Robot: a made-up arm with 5 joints.
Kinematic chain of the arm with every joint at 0, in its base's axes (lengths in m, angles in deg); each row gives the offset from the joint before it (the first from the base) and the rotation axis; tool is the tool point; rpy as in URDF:
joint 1: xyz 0 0 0.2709 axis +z
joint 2: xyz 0 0 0 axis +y
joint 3: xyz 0.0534 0 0.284 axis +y
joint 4: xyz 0.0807 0 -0.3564 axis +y
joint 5: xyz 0.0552 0 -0.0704 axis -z
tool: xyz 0 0 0 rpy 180 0 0
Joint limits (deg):
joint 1: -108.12..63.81
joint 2: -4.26..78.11
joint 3: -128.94..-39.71
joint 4: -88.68..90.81
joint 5: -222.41..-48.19
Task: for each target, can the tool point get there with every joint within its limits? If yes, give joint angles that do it. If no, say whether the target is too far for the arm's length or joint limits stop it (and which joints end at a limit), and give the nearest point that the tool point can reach.
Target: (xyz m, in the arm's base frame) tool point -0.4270 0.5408 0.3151
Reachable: no: joint limits stop it (at a limit: joint 1, joint 2, joint 4) | nearest point 0.1477 0.3003 0.2803 | short by 0.624 m
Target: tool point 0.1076 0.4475 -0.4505
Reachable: no: too far | nearest point 0.1707 0.3470 -0.1671 | short by 0.307 m
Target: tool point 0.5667 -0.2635 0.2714
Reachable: yes | joints -24.94 37.09 -87.95 19.57 -119.82
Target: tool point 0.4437 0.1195 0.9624
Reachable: no: too far | nearest point 0.3875 0.1044 0.8749 | short by 0.105 m
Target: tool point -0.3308 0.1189 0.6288
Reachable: no: joint limits stop it (at a limit: joint 1, joint 2, joint 3, joint 4) | nearest point -0.0462 -0.1413 0.8764 | short by 0.458 m
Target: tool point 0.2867 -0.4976 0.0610
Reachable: yes | joints -60.05 59.47 -99.83 71.88 -201.84
